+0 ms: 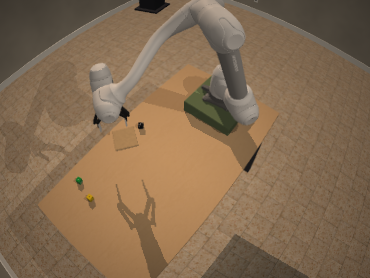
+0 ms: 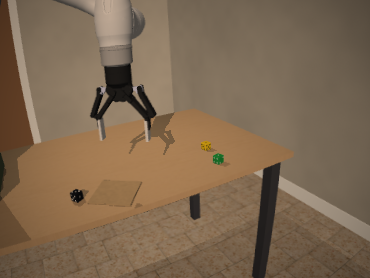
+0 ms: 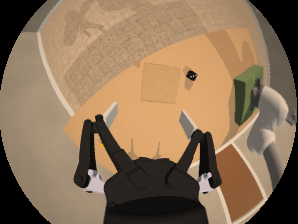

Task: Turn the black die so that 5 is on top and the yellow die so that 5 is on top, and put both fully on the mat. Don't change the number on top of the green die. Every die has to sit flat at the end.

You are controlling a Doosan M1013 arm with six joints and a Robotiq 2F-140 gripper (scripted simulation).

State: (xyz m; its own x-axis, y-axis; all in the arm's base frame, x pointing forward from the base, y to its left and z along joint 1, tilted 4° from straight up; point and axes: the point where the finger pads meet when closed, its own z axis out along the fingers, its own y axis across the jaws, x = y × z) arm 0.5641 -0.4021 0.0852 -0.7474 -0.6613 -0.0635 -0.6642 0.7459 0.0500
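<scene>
My hand is 170 mm past the black die, 50 mm to the right of it and 160 mm above it. From my hand the other things lie so: mat (60 mm behind, 10 mm to the left, 180 mm below); green die (320 mm ahead, 70 mm to the right, 160 mm below); yellow die (380 mm ahead, 50 mm to the left, 160 mm below).
</scene>
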